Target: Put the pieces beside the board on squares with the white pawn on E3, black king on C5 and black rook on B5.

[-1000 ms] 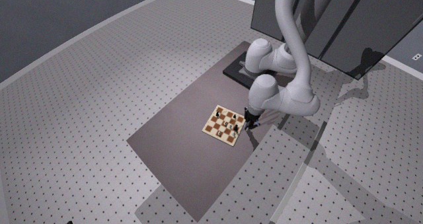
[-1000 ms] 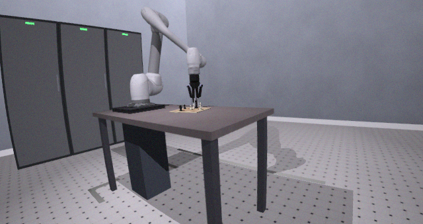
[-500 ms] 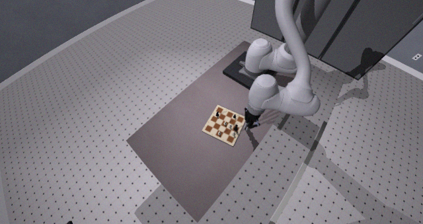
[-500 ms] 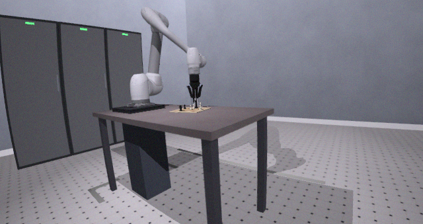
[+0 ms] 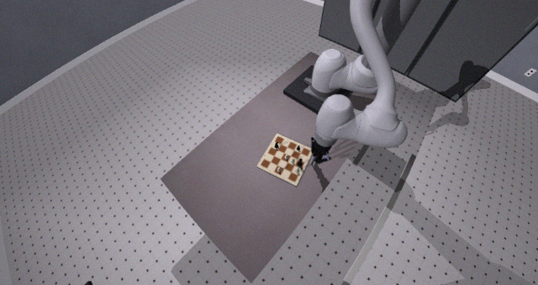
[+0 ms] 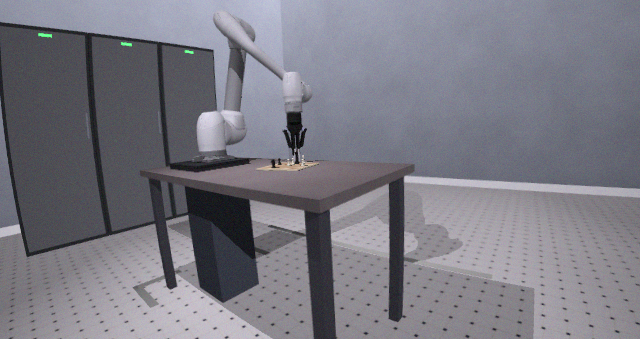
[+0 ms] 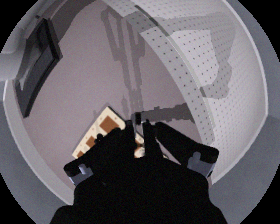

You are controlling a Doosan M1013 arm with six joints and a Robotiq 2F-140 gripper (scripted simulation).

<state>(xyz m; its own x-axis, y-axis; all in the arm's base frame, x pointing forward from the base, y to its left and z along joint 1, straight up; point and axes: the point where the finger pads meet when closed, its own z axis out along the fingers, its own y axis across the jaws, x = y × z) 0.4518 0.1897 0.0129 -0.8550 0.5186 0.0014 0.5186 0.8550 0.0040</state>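
Right now my hand is 50 mm short of the black chess piece, 60 mm to the left of it and 10 mm above it. From my hand the other things lie so: chessboard (60 mm ahead, 130 mm to the right, 40 mm below).
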